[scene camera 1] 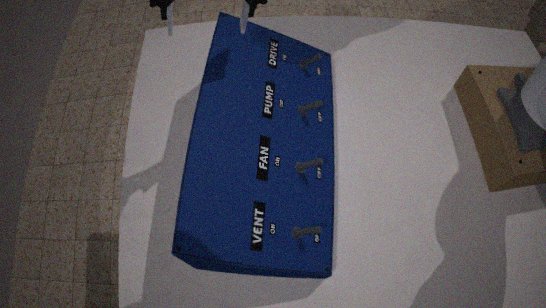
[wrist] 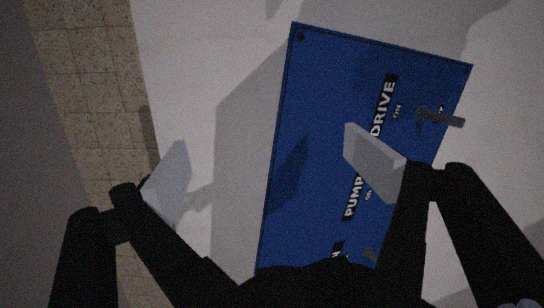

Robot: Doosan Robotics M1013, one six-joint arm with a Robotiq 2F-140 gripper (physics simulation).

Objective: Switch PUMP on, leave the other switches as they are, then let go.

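Where they show: gripper, between the fingertips: (scene camera 1: 206,28) (wrist: 268,148); arm's base, origin of its link: (scene camera 1: 533,120).
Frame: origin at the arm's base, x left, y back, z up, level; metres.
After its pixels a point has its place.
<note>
A blue panel (scene camera 1: 225,150) @[x 0.095, y -0.729, z 0.046 m] (wrist: 325,90) @[x -0.167, y -0.720, z 0.053 m] carries a row of switches. The PUMP lever (scene camera 1: 310,108) @[x -0.011, y -0.578, z 0.003 m] leans to its OFF side; in the wrist view the PUMP label (wrist: 353,198) @[x -0.022, y -0.657, z 0.017 m] shows, and the finger and arm hide much of the area beside it. The DRIVE lever (scene camera 1: 311,61) @[x -0.131, y -0.565, z 0.004 m] (wrist: 440,118) @[x -0.137, y -0.568, z 0.008 m], FAN lever (scene camera 1: 309,166) @[x 0.108, y -0.589, z 0.004 m] and VENT lever (scene camera 1: 307,232) @[x 0.226, y -0.598, z 0.007 m] also lean to OFF. My gripper (scene camera 1: 206,34) @[x -0.125, y -0.771, z 0.114 m] (wrist: 268,148) @[x -0.125, y -0.771, z 0.114 m] is open and empty, at the DRIVE end of the panel in the scene view. One finger is over the panel, the other beyond its left edge. No lever lies between the fingers.
The panel lies on a pale table top (scene camera 1: 390,150) @[x 0.025, y -0.385, z -0.108 m] (wrist: 200,60) @[x -0.185, y -0.899, z -0.108 m]. A wooden block (scene camera 1: 475,120) @[x -0.038, y -0.138, z -0.071 m] with a grey fixture and a pale rounded body stands at the right in the scene view. Tiled floor (scene camera 1: 70,150) (wrist: 95,90) shows past the table's left edge.
</note>
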